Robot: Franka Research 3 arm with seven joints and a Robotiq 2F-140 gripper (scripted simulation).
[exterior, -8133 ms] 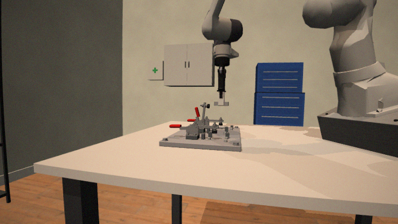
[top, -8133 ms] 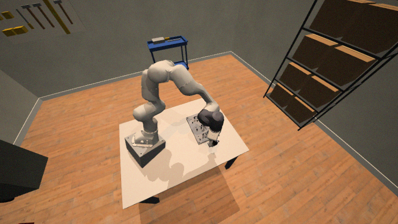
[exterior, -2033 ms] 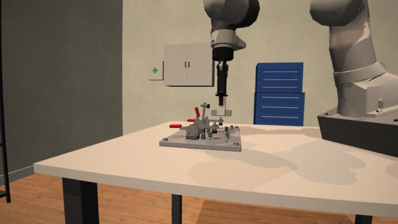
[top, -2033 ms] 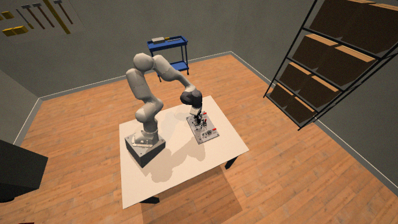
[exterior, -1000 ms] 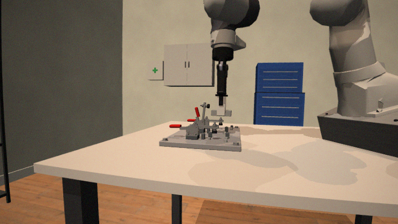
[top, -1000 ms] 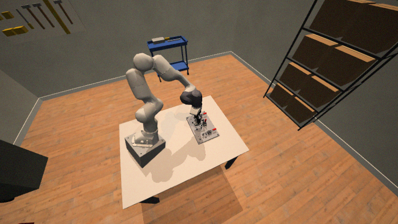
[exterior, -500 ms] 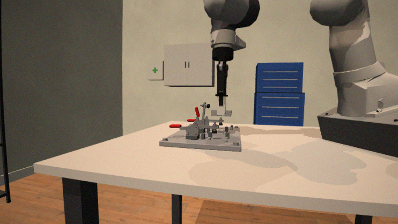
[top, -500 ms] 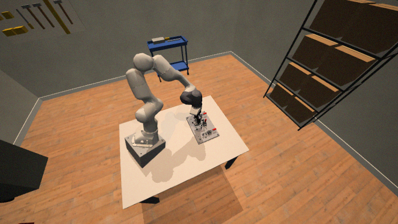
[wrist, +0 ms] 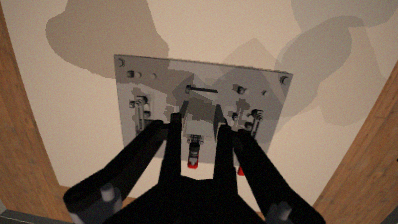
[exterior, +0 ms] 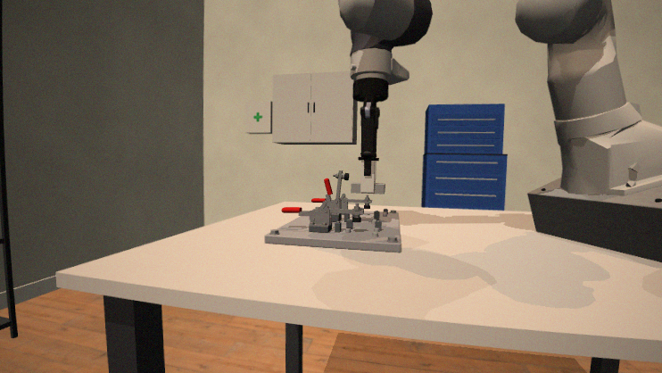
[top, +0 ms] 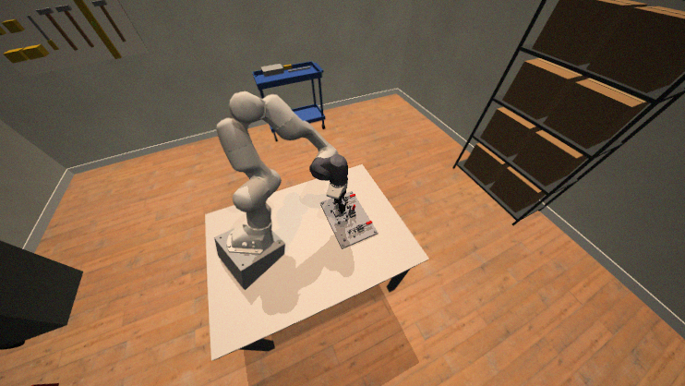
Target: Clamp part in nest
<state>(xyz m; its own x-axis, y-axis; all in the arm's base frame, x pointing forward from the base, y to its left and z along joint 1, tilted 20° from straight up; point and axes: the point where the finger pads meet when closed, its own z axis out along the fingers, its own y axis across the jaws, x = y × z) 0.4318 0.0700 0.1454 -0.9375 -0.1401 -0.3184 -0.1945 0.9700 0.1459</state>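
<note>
Right now the grey block part is 3 cm below my hand. Also, from my hand: grey fixture plate (5 cm ahead, 1 cm to the left, 11 cm below).
</note>
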